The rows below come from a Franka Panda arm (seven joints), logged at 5 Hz.
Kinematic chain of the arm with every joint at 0, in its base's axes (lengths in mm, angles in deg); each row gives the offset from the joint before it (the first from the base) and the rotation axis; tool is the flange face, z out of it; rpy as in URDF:
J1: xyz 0 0 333 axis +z
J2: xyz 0 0 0 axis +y
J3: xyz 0 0 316 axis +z
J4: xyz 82.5 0 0 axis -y
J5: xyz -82.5 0 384 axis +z
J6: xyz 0 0 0 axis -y
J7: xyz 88 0 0 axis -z
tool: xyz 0 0 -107 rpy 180 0 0
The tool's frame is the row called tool.
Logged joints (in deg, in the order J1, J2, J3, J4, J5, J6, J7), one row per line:
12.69, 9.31, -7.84, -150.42, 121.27, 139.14, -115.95
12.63, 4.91, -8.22, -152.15, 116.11, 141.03, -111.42
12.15, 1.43, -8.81, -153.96, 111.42, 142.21, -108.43
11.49, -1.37, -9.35, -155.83, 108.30, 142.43, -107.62
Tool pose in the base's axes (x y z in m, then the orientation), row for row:
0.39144, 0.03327, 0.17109, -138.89, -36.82, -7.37
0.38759, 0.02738, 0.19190, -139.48, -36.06, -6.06
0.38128, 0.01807, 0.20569, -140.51, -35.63, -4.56
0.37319, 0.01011, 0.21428, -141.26, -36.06, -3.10
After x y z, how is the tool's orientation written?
As angles about the fixed x, y, z axes (roll, pitch, yaw), in degrees.
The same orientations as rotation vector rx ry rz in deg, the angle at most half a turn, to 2 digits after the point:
-135.02, -8.09, -47.82
-135.44, -9.05, -46.44
-136.13, -10.24, -45.48
-136.31, -11.87, -45.52

